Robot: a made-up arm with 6 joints.
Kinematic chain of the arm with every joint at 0, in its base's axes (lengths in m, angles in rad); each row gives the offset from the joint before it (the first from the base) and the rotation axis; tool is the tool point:
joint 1: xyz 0 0 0.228 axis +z
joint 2: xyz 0 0 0 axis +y
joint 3: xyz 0 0 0.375 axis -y
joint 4: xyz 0 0 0 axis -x
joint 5: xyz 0.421 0 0 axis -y
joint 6: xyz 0 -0.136 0 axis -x
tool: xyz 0 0 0
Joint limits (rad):
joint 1: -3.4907..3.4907
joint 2: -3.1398..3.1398
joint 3: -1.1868..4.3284
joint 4: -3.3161..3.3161
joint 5: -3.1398..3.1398
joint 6: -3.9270..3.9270
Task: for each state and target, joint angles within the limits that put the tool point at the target. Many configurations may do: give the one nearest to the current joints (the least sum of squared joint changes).
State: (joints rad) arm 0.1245 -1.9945 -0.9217 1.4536 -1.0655 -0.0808
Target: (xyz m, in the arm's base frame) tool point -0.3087 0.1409 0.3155
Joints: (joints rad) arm -0.3902 -2.6284 -1.0107 1.6656 -1.0655 -0.0808
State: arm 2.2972 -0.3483 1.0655 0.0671 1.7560 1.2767
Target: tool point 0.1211 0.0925 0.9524
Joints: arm 2.6915 -0.5385 0.7409 -0.0199 1.7560 1.2767
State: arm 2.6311 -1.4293 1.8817 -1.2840 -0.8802 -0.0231
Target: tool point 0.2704 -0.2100 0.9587
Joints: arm 2.4139 -0.6093 1.5613 -1.4005 -0.8802 -0.0231
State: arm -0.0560 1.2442 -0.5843 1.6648 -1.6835 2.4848
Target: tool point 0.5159 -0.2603 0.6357
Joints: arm -0.4668 0.3810 0.2037 1.5686 -1.6835 2.4848
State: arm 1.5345 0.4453 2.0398 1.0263 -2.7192 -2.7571
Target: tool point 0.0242 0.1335 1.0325
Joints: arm 1.6555 0.2126 1.3633 1.3075 -2.7192 -2.7571
